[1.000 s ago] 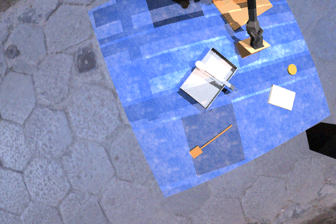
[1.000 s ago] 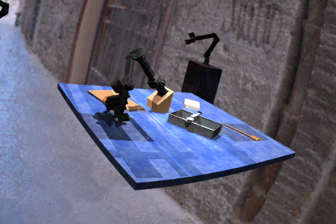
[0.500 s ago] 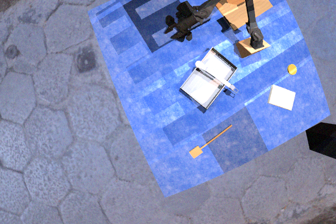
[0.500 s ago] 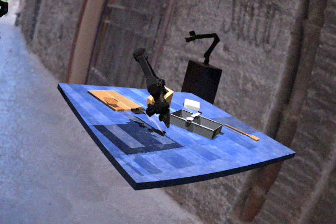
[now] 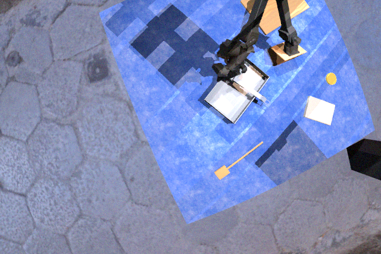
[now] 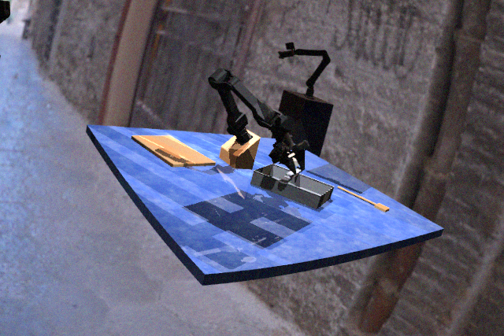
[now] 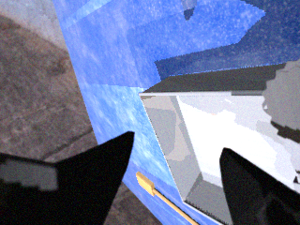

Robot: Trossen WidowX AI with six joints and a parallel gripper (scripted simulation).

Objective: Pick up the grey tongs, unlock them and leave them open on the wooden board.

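Right now my gripper tip is 80 mm past the roasting tin, 60 mm to the right of it and 90 mm above it. The rest, counted from my gripper tip: white block: 500 mm behind, 330 mm to the left, 100 mm below; wooden board: 490 mm behind, 330 mm to the right, 110 mm below.
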